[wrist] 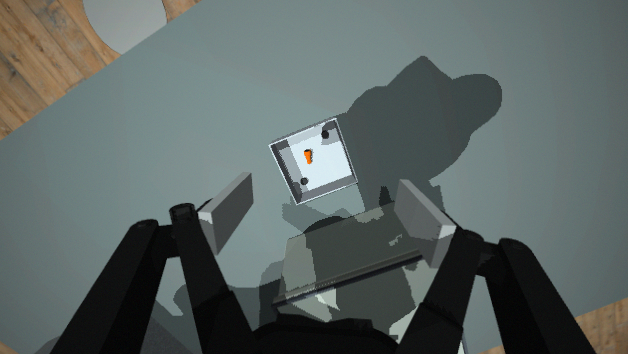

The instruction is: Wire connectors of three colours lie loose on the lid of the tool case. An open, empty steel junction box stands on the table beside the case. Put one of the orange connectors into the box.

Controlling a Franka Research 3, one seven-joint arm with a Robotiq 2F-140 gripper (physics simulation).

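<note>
The steel junction box (327, 165) stands open on the table, a little above the middle of the wrist view. One orange connector (308, 156) lies inside it on the bright floor, left of the box's centre, between two dark round spots. My gripper (323, 191) is wide open with nothing between its fingers. Its fingertips are apart to the left and right, lower in the view than the box. The tool case (350, 272) shows in part below the box, between the fingers and partly hidden by the gripper body. Connectors on its lid cannot be made out.
The grey-green table top (200, 100) carries a large dark shadow right of the box. A pale round disc (127, 22) shows beyond the table's edge at the upper left, over the wooden floor (42, 65). Floor also shows at the lower right.
</note>
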